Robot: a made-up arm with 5 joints.
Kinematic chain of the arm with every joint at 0, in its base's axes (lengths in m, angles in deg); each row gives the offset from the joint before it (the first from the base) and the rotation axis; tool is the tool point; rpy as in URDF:
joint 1: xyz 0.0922 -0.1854 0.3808 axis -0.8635 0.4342 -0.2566
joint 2: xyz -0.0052 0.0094 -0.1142 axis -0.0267 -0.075 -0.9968
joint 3: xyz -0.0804 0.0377 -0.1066 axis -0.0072 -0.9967 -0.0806
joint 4: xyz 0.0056 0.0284 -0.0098 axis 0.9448 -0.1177 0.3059
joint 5: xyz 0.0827 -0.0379 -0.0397 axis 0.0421 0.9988 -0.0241
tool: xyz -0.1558 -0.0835 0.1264 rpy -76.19 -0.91 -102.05
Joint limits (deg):
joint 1: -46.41..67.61
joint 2: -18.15..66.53
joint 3: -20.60..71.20
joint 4: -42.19..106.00
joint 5: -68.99..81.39
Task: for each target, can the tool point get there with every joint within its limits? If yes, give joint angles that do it. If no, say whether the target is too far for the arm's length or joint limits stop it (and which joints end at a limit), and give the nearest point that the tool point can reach.
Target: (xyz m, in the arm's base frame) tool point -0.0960 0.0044 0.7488
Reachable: no: joint limits stop it (at a limit: joint 1, joint 2, joint 3, joint 4) | nearest point -0.0293 -0.0120 0.4560 | short by 0.301 m
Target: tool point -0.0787 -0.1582 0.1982
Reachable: yes | joints 18.40 57.97 26.07 21.72 13.23
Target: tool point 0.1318 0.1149 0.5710
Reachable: no: joint limits stop it (at a limit: joint 1, joint 2, joint 4) | nearest point 0.0204 0.0583 0.4321 | short by 0.187 m
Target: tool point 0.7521 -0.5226 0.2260
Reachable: no: too far | nearest point 0.2428 -0.2650 0.1757 | short by 0.573 m
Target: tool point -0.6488 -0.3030 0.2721
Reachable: no: too far | nearest point -0.3142 -0.3282 0.2263 | short by 0.339 m
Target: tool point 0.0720 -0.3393 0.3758
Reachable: yes | joints 55.22 7.98 10.73 28.87 68.36
